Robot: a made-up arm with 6 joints.
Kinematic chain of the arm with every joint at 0, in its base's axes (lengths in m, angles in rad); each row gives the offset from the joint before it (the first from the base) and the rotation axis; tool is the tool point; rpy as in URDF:
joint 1: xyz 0 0 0.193 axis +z
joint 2: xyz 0 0 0 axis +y
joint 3: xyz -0.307 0 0.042 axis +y
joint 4: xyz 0.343 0 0.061 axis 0.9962 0 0.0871
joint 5: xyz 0 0 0 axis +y
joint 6: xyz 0.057 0 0.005 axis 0.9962 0 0.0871
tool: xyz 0 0 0 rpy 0 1.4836 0
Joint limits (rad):
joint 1: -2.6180..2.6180
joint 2: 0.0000..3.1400
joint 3: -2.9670..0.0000
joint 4: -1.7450..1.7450
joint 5: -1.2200..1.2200
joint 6: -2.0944..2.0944
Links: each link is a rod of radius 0.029 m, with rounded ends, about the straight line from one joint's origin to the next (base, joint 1, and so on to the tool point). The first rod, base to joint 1, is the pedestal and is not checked.
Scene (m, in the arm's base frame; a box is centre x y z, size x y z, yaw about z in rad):
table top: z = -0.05
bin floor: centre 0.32 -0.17 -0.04 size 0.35 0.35 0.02 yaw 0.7
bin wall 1: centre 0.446 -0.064 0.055 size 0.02 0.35 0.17 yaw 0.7
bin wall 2: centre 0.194 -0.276 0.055 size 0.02 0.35 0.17 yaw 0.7
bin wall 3: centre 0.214 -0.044 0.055 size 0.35 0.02 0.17 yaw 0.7
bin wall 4: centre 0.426 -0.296 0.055 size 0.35 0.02 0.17 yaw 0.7
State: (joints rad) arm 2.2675 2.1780 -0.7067 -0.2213 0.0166 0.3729
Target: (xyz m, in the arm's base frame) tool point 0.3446 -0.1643 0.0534
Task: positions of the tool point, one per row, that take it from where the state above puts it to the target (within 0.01 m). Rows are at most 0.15 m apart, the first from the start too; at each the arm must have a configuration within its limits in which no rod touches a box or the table.
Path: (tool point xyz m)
1: -0.1288 0.2998 0.0664
2: -0.0385 0.3320 0.1039
3: 0.0588 0.3326 0.1417
4: 0.1513 0.3014 0.1790
5: 0.2280 0.2421 0.2156
6: 0.2898 0.1827 0.2171
7: 0.3357 0.1076 0.2183
8: 0.3618 0.0211 0.2195
9: 0.3652 -0.0716 0.2204
10: 0.3446 -0.1643 0.2212
11: 0.3529 -0.1682 0.1387
12: 0.3446 -0.1643 0.0534

